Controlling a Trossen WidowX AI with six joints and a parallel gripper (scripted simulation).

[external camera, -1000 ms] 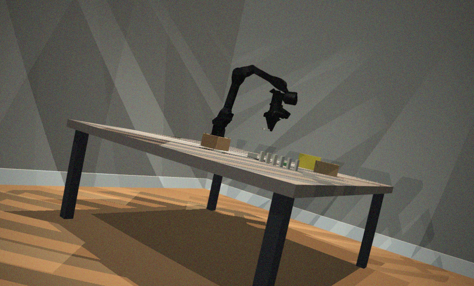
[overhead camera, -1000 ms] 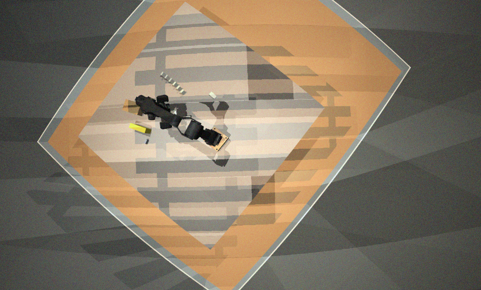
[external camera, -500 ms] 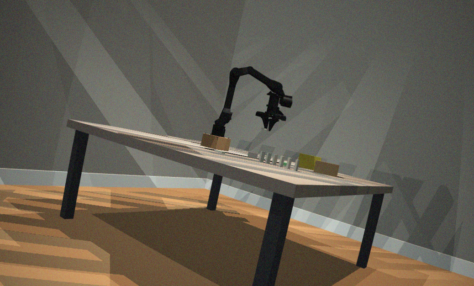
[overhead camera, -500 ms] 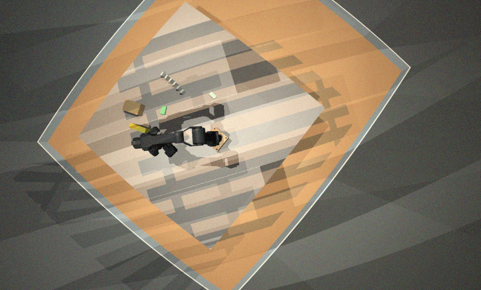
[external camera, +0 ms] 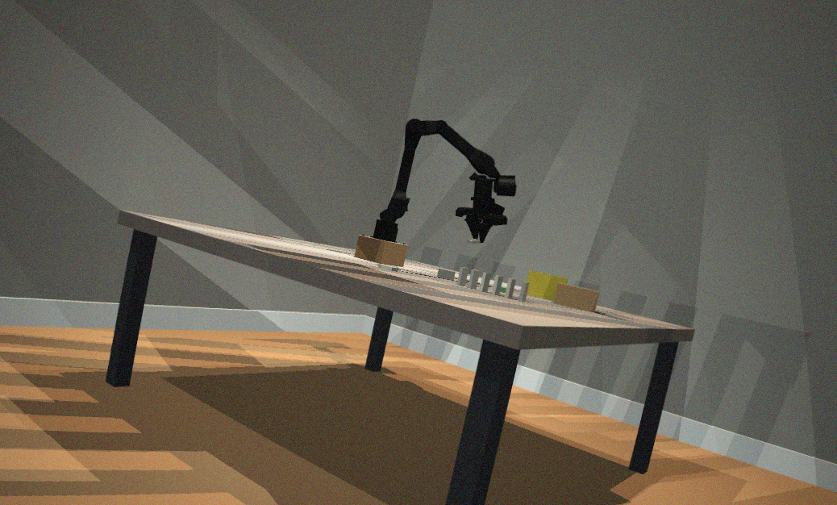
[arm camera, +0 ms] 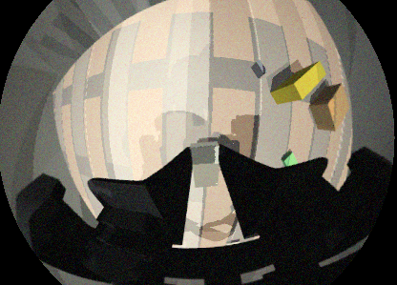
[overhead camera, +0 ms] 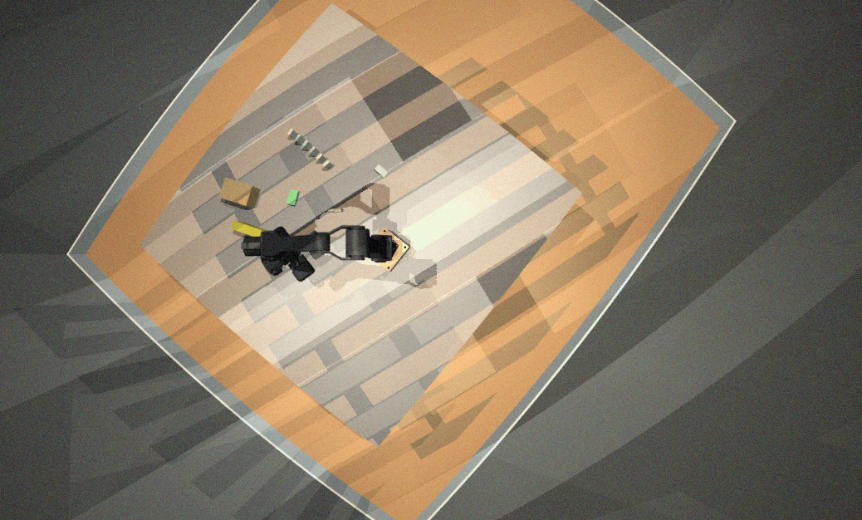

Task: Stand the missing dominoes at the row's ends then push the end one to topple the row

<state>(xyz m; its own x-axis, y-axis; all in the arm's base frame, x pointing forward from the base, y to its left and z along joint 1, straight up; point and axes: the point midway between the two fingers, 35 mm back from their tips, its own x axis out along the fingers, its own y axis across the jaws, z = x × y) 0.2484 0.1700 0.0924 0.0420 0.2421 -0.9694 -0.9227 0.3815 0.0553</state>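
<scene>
The small dark piece lies 180 mm ahead of my gripper tip, 70 mm to the left of it and 120 mm below it. Round my gripper tip: yellow block 250 mm ahead, 10 mm to the left, 90 mm below; brown box 370 mm ahead, 90 mm to the right, 100 mm below; green block 180 mm ahead, 170 mm to the right, 120 mm below.
</scene>
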